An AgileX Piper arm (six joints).
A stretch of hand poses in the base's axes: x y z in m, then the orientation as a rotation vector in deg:
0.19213 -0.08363 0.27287 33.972 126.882 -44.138
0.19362 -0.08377 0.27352 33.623 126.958 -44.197
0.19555 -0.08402 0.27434 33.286 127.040 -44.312
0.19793 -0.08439 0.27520 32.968 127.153 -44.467
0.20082 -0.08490 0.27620 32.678 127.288 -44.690
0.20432 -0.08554 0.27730 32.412 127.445 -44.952
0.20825 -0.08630 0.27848 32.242 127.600 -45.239
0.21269 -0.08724 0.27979 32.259 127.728 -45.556
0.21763 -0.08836 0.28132 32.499 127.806 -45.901
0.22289 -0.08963 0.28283 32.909 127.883 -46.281
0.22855 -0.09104 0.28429 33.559 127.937 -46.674
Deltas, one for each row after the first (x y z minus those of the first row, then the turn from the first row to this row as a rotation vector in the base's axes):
0.00149 -0.00014 0.00065 -0.116 0.114 0.228
0.00342 -0.00039 0.00147 -0.260 0.255 0.427
0.00580 -0.00076 0.00233 -0.410 0.438 0.597
0.00869 -0.00127 0.00333 -0.583 0.665 0.722
0.01219 -0.00191 0.00443 -0.763 0.926 0.816
0.01612 -0.00267 0.00561 -0.928 1.188 0.831
0.02056 -0.00361 0.00692 -1.062 1.424 0.703
0.02550 -0.00473 0.00845 -1.163 1.610 0.408
0.03076 -0.00600 0.00996 -1.230 1.798 -0.021
0.03642 -0.00741 0.01142 -1.238 1.955 -0.624

